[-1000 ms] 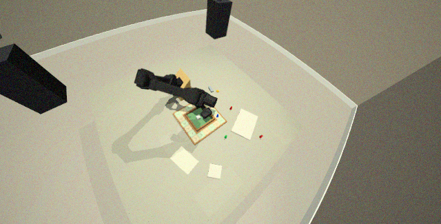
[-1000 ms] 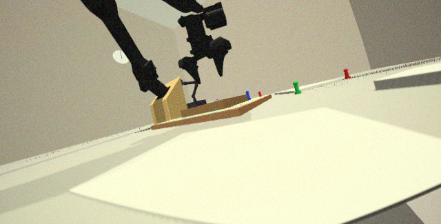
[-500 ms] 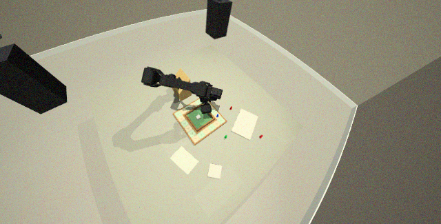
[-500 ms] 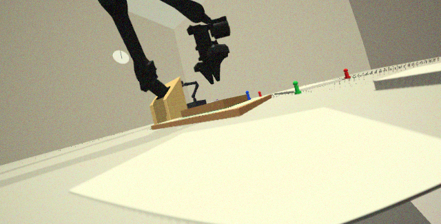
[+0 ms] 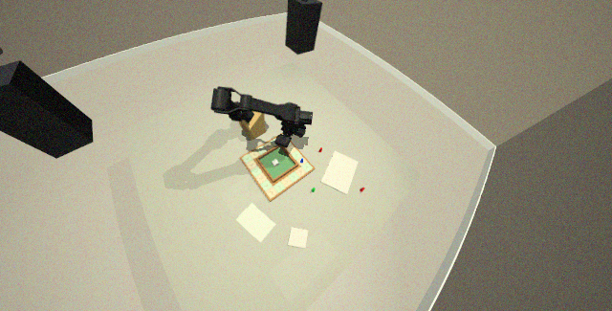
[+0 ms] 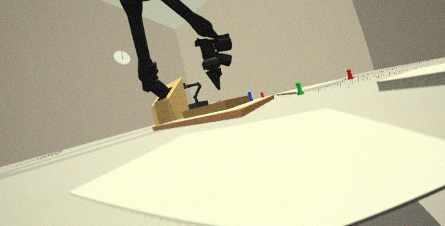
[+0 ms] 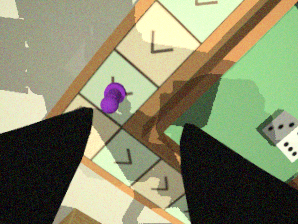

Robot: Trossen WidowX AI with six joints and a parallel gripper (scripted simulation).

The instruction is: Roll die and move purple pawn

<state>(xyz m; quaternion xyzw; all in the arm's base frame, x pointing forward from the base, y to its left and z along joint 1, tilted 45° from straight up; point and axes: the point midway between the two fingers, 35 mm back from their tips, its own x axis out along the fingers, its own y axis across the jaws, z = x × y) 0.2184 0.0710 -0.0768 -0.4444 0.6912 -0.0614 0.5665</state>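
Right now the purple pawn is 6 cm below my gripper tip, 2 cm behind it and 1 cm to the left of it. Round my gripper tip: blue pawn (12 cm ahead, 6 cm below, 1 cm to the left); then white die (11 cm to the right, 6 cm below, 5 cm ahead); then green tray (10 cm to the right, 8 cm below, 5 cm ahead).
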